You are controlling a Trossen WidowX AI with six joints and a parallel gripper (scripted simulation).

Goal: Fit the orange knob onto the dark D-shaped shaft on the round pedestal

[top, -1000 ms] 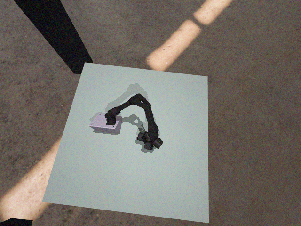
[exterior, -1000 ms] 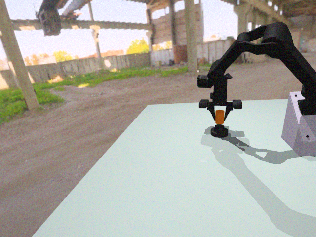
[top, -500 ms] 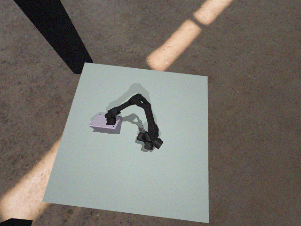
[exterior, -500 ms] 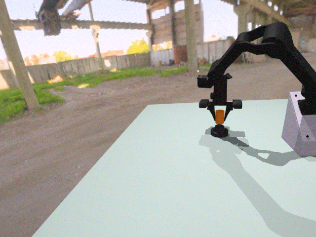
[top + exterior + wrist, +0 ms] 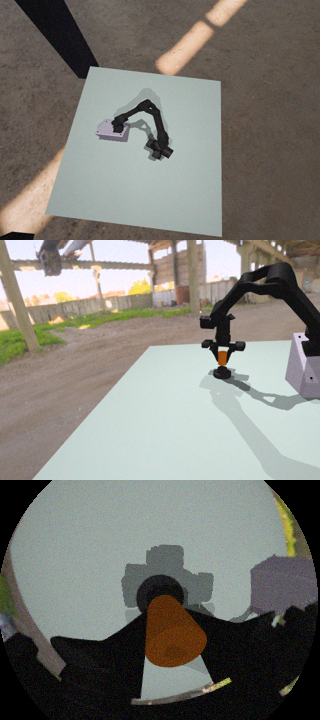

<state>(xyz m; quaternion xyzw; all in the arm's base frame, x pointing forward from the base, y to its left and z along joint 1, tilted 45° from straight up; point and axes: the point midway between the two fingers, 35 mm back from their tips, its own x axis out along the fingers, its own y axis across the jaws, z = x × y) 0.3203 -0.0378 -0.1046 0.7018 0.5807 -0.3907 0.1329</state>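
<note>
The orange knob is 2 cm above my gripper tip. The rest, counted from my gripper tip: dark round pedestal 4 cm below.
</note>
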